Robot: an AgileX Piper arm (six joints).
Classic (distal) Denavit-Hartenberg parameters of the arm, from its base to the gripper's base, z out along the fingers. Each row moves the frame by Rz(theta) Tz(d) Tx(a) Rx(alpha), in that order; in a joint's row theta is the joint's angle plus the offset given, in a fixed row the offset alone. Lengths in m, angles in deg.
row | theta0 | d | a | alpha
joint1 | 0 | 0.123 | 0 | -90
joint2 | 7.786 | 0 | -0.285 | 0
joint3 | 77.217 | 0 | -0.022 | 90
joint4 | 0 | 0.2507 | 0 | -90
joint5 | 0 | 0 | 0 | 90
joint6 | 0 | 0.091 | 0 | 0
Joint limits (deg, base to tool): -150..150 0..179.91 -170..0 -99.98..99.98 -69.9..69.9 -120..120
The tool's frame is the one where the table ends.
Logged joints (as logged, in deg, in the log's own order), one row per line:
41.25, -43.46, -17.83, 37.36, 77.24, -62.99
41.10, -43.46, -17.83, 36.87, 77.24, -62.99
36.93, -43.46, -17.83, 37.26, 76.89, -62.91
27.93, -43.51, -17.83, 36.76, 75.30, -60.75
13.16, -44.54, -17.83, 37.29, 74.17, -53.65
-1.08, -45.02, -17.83, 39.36, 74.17, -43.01
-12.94, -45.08, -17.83, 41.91, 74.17, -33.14
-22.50, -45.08, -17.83, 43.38, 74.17, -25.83
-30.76, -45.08, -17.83, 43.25, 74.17, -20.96
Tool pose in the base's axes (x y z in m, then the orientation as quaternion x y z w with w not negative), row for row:
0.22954, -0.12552, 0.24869, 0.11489, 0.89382, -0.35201, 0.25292
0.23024, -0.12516, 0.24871, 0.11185, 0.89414, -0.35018, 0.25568
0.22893, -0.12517, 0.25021, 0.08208, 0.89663, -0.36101, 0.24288
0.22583, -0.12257, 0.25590, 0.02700, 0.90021, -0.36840, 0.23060
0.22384, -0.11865, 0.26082, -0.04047, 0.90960, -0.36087, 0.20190
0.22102, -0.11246, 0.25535, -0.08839, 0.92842, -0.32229, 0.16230
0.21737, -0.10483, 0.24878, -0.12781, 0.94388, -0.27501, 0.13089
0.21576, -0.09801, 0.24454, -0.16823, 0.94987, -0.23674, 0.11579
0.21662, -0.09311, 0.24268, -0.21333, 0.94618, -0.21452, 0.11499
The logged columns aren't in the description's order. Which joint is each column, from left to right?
Columns, left to right: joint6, joint3, joint1, joint5, joint2, joint4.
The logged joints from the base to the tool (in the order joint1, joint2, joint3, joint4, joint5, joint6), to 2 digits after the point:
-17.83, 77.24, -43.46, -62.99, 37.36, 41.25
-17.83, 77.24, -43.46, -62.99, 36.87, 41.10
-17.83, 76.89, -43.46, -62.91, 37.26, 36.93
-17.83, 75.30, -43.51, -60.75, 36.76, 27.93
-17.83, 74.17, -44.54, -53.65, 37.29, 13.16
-17.83, 74.17, -45.02, -43.01, 39.36, -1.08
-17.83, 74.17, -45.08, -33.14, 41.91, -12.94
-17.83, 74.17, -45.08, -25.83, 43.38, -22.50
-17.83, 74.17, -45.08, -20.96, 43.25, -30.76

